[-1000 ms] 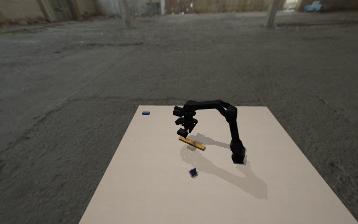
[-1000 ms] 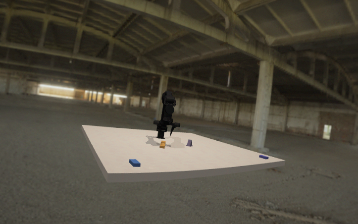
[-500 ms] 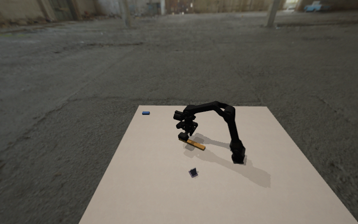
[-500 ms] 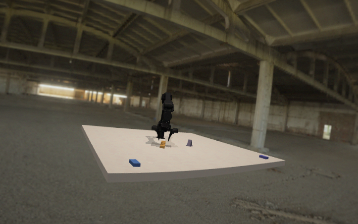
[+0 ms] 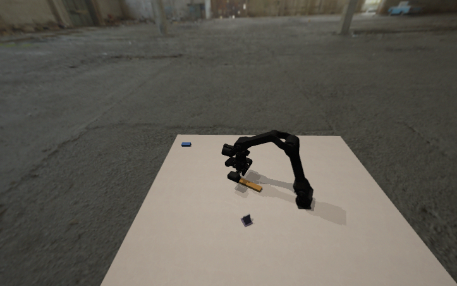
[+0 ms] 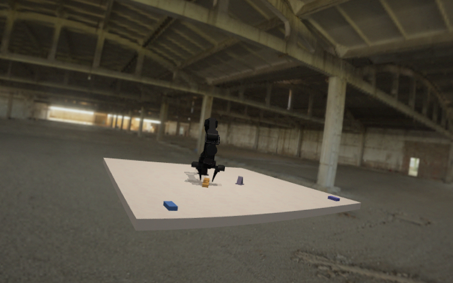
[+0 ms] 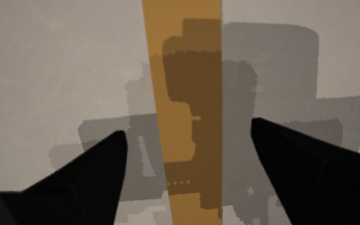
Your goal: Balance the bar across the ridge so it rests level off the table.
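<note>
Now: gripper tip 30 mm past the bar, 10 mm to the right of it and 10 mm above it. Round my gripper tip: blue block (410 mm ahead, 360 mm to the right, 10 mm below).
</note>
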